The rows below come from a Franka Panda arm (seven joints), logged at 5 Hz.
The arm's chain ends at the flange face. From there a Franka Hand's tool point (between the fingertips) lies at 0.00 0.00 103.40 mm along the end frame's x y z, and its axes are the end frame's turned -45 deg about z.
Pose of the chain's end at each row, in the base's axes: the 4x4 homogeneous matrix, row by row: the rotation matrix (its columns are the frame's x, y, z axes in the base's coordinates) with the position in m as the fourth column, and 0 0 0 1 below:
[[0.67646, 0.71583, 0.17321, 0.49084], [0.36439, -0.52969, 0.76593, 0.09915], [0.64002, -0.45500, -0.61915, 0.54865], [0, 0, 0, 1]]
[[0.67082, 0.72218, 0.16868, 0.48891], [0.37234, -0.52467, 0.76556, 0.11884], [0.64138, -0.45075, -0.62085, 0.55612], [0, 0, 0, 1]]
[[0.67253, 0.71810, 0.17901, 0.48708], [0.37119, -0.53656, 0.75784, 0.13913], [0.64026, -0.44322, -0.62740, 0.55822], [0, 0, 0, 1]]
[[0.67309, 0.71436, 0.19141, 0.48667], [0.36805, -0.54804, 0.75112, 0.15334], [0.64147, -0.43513, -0.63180, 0.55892], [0, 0, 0, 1]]
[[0.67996, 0.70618, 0.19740, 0.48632], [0.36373, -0.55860, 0.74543, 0.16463], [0.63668, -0.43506, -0.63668, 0.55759], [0, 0, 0, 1]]
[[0.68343, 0.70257, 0.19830, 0.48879], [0.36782, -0.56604, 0.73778, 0.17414], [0.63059, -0.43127, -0.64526, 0.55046], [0, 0, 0, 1]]
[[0.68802, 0.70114, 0.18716, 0.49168], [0.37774, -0.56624, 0.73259, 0.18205], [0.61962, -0.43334, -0.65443, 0.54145], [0, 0, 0, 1]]
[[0.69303, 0.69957, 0.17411, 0.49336], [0.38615, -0.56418, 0.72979, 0.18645], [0.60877, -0.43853, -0.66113, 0.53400], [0, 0, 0, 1]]
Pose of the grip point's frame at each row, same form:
[[-0.02784, 0.98450, 0.17321, 0.50875], [0.63221, -0.11688, 0.76593, 0.17835], [0.77430, 0.13083, -0.61915, 0.48463], [0, 0, 0, 1]]
[[-0.03632, 0.98500, 0.16868, 0.50635], [0.63428, -0.10771, 0.76556, 0.19800], [0.77225, 0.13480, -0.62085, 0.49192], [0, 0, 0, 1]]
[[-0.03222, 0.98332, 0.17901, 0.50559], [0.64188, -0.11693, 0.75784, 0.21749], [0.76614, 0.13933, -0.62740, 0.49335], [0, 0, 0, 1]]
[[-0.02918, 0.98108, 0.19141, 0.50646], [0.64777, -0.12727, 0.75112, 0.23101], [0.76127, 0.14590, -0.63180, 0.49359], [0, 0, 0, 1]]
[[-0.01854, 0.98015, 0.19740, 0.50673], [0.65219, -0.13779, 0.74543, 0.24171], [0.75783, 0.14257, -0.63668, 0.49176], [0, 0, 0, 1]]
[[-0.01353, 0.98005, 0.19830, 0.50929], [0.66034, -0.14016, 0.73778, 0.25043], [0.75085, 0.14094, -0.64526, 0.48374], [0, 0, 0, 1]]
[[-0.00928, 0.98228, 0.18716, 0.51103], [0.66749, -0.13329, 0.73259, 0.25780], [0.74456, 0.13172, -0.65443, 0.47378], [0, 0, 0, 1]]
[[-0.00462, 0.98472, 0.17411, 0.51136], [0.67198, -0.12589, 0.72979, 0.26191], [0.74055, 0.12038, -0.66113, 0.46564], [0, 0, 0, 1]]

